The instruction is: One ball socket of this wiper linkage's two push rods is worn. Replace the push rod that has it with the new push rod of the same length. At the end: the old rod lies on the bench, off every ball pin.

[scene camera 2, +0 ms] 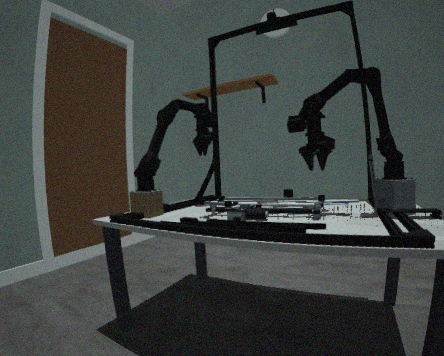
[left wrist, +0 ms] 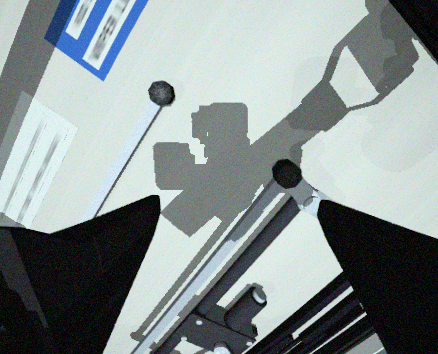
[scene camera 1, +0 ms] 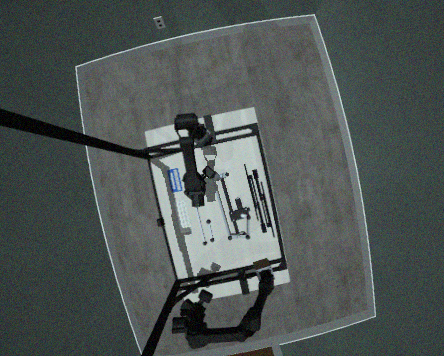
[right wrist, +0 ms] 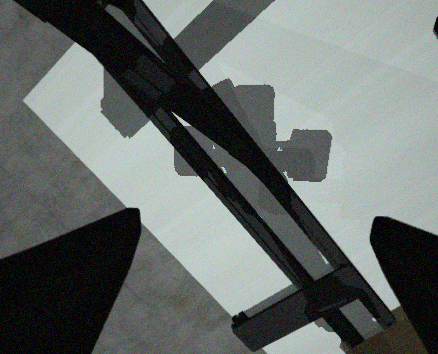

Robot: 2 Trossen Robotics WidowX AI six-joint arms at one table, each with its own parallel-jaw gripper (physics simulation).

Scene:
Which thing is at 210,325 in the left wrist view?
A wiper linkage.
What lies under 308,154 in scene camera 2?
My left gripper.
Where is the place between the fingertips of my left gripper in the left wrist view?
239,205

